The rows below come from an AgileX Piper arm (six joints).
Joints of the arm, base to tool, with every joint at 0 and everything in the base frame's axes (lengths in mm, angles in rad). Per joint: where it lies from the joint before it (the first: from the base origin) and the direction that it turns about. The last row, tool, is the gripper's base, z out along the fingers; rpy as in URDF.
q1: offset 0 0 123 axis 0 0 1
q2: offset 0 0 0 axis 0 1 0
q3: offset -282.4 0 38.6 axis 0 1 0
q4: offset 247.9 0 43.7 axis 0.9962 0 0.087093
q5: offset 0 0 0 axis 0 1 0
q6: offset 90.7 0 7.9 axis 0.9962 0 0.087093
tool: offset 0 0 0 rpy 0 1.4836 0
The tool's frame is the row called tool.
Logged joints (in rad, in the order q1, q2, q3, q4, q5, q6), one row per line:
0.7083, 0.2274, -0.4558, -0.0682, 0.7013, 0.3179
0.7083, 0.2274, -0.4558, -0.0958, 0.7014, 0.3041
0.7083, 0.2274, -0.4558, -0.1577, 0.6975, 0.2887
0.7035, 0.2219, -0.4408, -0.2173, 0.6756, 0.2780
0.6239, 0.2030, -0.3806, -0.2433, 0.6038, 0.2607
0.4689, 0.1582, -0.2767, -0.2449, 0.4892, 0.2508
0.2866, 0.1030, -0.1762, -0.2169, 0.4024, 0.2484
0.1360, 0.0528, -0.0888, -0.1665, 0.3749, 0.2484
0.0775, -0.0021, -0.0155, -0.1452, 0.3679, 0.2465
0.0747, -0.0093, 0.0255, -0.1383, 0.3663, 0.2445
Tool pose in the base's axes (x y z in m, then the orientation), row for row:
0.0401, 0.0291, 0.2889, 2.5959, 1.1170, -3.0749
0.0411, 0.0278, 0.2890, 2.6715, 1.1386, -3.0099
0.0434, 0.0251, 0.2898, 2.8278, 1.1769, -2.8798
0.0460, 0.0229, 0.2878, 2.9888, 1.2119, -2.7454
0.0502, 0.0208, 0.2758, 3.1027, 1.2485, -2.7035
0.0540, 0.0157, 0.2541, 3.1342, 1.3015, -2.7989
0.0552, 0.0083, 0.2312, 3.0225, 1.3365, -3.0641
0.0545, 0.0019, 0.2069, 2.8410, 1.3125, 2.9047
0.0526, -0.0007, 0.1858, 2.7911, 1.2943, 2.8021
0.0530, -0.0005, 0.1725, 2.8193, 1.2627, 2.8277
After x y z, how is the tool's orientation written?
As angles about the fixed x, y, z axes (roll, pitch, yaw), in radians.
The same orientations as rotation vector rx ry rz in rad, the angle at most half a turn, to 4 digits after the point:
-0.4106, 1.9604, 0.5929
-0.4314, 1.9481, 0.5543
-0.4620, 1.9203, 0.4792
-0.4838, 1.8862, 0.4111
-0.4404, 1.8552, 0.3346
-0.3201, 1.8192, 0.2465
-0.1547, 1.7997, 0.1627
0.0043, 1.8186, 0.1072
0.0672, 1.8297, 0.0850
0.0720, 1.8620, 0.0856

